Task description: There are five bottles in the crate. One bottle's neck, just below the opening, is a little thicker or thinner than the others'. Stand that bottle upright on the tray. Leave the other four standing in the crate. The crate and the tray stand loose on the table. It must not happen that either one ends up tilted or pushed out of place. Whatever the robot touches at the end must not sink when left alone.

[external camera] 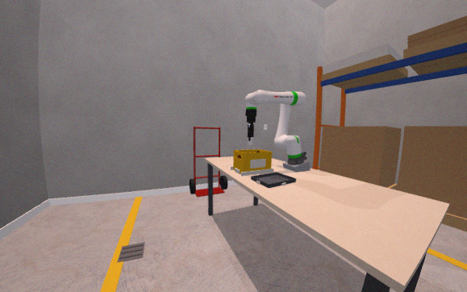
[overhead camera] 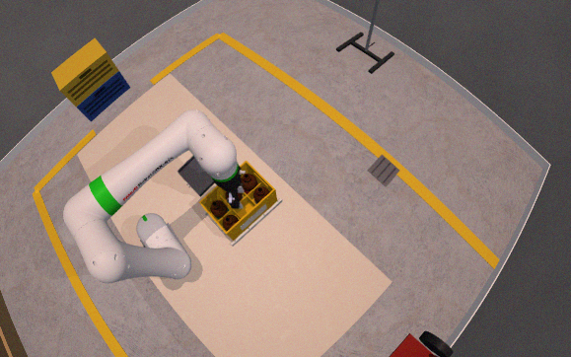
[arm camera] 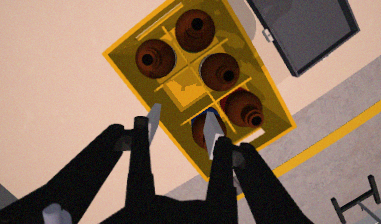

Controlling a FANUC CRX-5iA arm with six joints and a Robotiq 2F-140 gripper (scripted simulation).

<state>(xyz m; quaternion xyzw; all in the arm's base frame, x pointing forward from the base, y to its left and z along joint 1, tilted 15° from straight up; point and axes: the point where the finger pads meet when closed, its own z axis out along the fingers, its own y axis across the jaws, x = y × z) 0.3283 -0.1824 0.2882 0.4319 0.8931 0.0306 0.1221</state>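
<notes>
The yellow crate lies 17 cm below my hand, 4 cm to the left of it and 1 cm ahead of it. From my hand the other things lie so: dark tray 33 cm to the left, 24 cm below, 5 cm ahead; then brown bottle 17 cm below, 8 cm to the left, 1 cm ahead.
</notes>
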